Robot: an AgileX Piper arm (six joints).
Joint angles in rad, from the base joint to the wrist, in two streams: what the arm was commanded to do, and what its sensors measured. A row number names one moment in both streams.
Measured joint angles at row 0:
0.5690 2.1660 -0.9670 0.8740 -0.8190 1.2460
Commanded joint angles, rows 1 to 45:
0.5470 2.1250 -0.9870 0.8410 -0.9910 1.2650
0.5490 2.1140 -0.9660 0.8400 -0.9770 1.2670
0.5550 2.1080 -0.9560 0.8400 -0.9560 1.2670
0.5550 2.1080 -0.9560 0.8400 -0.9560 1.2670
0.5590 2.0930 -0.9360 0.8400 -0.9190 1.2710
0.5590 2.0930 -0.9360 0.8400 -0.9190 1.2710
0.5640 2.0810 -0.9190 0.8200 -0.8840 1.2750
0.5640 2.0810 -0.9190 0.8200 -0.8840 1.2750
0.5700 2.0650 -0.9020 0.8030 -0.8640 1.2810
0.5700 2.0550 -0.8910 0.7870 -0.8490 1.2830
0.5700 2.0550 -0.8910 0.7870 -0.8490 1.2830
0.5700 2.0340 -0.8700 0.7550 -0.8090 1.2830
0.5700 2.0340 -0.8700 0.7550 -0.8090 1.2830
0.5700 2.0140 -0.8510 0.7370 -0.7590 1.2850
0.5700 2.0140 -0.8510 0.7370 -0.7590 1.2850
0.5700 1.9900 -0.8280 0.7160 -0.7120 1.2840
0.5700 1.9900 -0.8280 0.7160 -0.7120 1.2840
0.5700 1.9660 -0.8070 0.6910 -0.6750 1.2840
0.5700 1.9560 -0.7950 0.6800 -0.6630 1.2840
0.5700 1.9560 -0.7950 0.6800 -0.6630 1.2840
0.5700 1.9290 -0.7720 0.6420 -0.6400 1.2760
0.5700 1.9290 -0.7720 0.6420 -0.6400 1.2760
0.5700 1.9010 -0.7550 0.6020 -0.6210 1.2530
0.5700 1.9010 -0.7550 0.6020 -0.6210 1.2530
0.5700 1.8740 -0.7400 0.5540 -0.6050 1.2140
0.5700 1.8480 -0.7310 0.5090 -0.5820 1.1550
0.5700 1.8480 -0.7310 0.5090 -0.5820 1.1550
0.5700 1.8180 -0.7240 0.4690 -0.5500 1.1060
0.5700 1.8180 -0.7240 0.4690 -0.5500 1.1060
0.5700 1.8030 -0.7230 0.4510 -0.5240 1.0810
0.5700 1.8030 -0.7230 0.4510 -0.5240 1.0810
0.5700 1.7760 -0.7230 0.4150 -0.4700 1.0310
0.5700 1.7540 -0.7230 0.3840 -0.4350 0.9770
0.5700 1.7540 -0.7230 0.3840 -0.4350 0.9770
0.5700 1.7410 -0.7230 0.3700 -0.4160 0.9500
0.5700 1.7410 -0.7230 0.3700 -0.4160 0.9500
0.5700 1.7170 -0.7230 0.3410 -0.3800 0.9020
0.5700 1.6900 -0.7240 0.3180 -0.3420 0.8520
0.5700 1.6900 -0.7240 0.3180 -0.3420 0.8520
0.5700 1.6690 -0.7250 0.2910 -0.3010 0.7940
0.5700 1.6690 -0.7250 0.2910 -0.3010 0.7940
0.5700 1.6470 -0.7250 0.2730 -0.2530 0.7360
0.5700 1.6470 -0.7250 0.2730 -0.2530 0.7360
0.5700 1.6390 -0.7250 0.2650 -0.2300 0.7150
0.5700 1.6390 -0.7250 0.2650 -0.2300 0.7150
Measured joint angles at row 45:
0.5730 1.6710 -0.7240 0.3030 -0.2990 0.7980
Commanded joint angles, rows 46 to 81:
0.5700 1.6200 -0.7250 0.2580 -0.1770 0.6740
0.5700 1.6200 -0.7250 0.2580 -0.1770 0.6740
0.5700 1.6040 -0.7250 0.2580 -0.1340 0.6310
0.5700 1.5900 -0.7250 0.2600 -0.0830 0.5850
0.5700 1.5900 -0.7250 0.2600 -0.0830 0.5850
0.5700 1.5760 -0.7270 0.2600 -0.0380 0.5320
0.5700 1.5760 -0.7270 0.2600 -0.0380 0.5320
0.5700 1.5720 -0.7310 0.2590 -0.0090 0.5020
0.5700 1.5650 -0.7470 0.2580 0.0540 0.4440
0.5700 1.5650 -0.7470 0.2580 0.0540 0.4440
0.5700 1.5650 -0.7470 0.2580 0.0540 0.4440
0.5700 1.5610 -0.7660 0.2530 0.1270 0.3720
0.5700 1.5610 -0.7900 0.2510 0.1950 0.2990
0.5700 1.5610 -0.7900 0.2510 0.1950 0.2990
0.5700 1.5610 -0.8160 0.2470 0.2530 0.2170
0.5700 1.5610 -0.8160 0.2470 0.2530 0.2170
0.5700 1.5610 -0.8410 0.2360 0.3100 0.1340
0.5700 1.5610 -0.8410 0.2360 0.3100 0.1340
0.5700 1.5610 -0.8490 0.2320 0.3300 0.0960
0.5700 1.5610 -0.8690 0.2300 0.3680 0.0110
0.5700 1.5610 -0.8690 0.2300 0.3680 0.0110
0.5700 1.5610 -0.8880 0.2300 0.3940 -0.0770
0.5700 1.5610 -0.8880 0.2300 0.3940 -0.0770
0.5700 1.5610 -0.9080 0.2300 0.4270 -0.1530
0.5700 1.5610 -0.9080 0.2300 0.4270 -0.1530
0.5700 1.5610 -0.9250 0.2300 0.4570 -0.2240
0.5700 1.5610 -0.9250 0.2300 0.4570 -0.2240
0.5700 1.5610 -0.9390 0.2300 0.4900 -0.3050
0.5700 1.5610 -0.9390 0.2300 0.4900 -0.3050
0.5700 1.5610 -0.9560 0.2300 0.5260 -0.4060
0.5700 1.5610 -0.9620 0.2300 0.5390 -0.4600
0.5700 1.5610 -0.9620 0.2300 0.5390 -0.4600
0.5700 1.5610 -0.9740 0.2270 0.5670 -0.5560
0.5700 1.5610 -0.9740 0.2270 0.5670 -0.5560
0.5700 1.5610 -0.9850 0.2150 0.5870 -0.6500
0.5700 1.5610 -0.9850 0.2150 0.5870 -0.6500
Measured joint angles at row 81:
0.5730 1.5760 -0.9660 0.2330 0.5470 -0.5030
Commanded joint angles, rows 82 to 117:
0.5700 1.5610 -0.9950 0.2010 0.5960 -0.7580
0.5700 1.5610 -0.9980 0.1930 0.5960 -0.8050
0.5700 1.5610 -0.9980 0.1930 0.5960 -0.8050
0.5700 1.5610 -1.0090 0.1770 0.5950 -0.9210
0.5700 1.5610 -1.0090 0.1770 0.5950 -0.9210
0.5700 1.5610 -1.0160 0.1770 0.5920 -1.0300
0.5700 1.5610 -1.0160 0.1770 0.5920 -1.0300
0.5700 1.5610 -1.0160 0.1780 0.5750 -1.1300
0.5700 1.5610 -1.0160 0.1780 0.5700 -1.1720
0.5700 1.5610 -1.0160 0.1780 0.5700 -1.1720
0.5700 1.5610 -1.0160 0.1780 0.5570 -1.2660
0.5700 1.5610 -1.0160 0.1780 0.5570 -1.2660
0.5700 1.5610 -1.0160 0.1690 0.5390 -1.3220
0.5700 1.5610 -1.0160 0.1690 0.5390 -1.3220
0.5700 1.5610 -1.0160 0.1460 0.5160 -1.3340
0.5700 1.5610 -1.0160 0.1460 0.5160 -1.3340
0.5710 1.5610 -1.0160 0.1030 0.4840 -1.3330
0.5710 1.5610 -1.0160 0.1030 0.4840 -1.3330
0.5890 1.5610 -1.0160 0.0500 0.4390 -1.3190
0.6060 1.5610 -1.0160 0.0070 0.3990 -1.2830
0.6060 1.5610 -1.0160 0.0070 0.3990 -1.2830
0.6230 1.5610 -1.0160 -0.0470 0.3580 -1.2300
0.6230 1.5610 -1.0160 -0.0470 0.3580 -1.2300
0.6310 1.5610 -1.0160 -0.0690 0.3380 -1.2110
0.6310 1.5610 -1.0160 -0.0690 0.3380 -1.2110
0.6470 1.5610 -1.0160 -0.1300 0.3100 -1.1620
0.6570 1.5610 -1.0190 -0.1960 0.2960 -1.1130
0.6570 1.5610 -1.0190 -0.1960 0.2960 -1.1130
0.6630 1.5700 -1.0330 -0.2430 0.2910 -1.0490
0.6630 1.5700 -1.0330 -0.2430 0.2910 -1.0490
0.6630 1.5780 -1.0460 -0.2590 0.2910 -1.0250
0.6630 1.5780 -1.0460 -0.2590 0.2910 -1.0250
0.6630 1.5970 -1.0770 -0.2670 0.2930 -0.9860
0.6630 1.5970 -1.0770 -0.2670 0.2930 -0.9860
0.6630 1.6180 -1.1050 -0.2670 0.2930 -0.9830
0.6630 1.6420 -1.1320 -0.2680 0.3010 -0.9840
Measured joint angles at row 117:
0.6620 1.6140 -1.0960 -0.2580 0.3010 -1.0020
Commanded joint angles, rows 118 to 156:
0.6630 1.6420 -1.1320 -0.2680 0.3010 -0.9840
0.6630 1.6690 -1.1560 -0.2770 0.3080 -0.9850
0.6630 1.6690 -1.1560 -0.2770 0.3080 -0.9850
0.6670 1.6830 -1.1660 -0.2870 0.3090 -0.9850
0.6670 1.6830 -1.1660 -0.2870 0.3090 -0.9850
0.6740 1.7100 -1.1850 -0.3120 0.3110 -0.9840
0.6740 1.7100 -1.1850 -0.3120 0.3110 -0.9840
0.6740 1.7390 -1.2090 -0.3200 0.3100 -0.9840
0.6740 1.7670 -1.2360 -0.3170 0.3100 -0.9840
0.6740 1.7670 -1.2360 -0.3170 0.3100 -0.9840
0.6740 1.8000 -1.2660 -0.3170 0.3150 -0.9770
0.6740 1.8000 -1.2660 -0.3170 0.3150 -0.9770
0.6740 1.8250 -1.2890 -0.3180 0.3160 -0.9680
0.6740 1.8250 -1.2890 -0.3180 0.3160 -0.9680
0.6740 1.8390 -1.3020 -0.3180 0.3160 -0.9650
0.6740 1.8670 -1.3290 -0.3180 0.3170 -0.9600
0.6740 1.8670 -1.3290 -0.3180 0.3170 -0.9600
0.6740 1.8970 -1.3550 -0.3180 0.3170 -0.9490
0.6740 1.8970 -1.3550 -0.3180 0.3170 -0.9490
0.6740 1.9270 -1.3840 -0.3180 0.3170 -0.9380
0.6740 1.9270 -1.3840 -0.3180 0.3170 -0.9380
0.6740 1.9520 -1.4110 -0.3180 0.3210 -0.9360
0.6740 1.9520 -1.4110 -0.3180 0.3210 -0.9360
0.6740 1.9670 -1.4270 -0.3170 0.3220 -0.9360
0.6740 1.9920 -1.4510 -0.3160 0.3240 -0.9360
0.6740 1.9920 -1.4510 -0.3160 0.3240 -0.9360
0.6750 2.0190 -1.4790 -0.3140 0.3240 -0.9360
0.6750 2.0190 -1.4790 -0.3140 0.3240 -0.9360
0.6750 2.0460 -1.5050 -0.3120 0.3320 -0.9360
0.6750 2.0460 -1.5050 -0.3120 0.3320 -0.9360
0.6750 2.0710 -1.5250 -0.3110 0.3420 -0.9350
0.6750 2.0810 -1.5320 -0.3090 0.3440 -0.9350
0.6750 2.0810 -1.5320 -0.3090 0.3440 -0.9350
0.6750 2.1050 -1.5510 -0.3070 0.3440 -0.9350
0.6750 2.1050 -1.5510 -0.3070 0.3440 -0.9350
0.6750 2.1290 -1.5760 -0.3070 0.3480 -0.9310
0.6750 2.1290 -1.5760 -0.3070 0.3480 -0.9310
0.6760 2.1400 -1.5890 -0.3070 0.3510 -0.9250
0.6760 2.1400 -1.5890 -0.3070 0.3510 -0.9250
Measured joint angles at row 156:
0.6750 2.1140 -1.5540 -0.3120 0.3430 -0.9430
